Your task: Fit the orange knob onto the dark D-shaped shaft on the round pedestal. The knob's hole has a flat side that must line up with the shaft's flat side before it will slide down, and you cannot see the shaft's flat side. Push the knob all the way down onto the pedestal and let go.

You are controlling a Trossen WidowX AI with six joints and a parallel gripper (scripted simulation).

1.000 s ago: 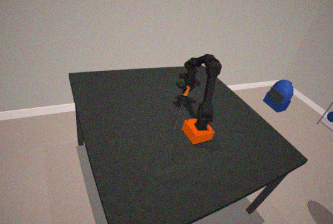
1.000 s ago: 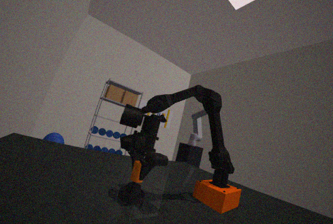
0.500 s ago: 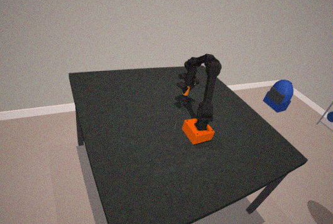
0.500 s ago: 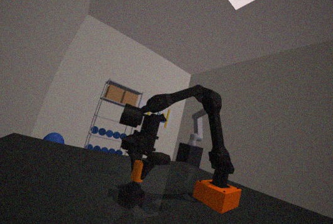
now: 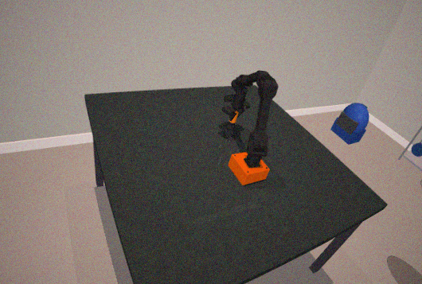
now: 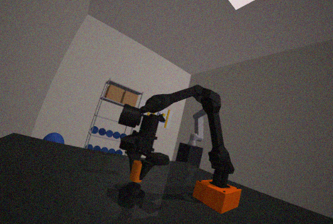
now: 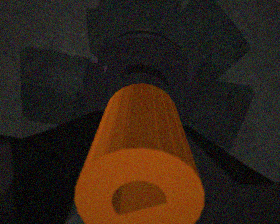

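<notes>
The orange knob is 2 cm above my gripper tip. Round my gripper tip: round pedestal: 4 cm below.
</notes>
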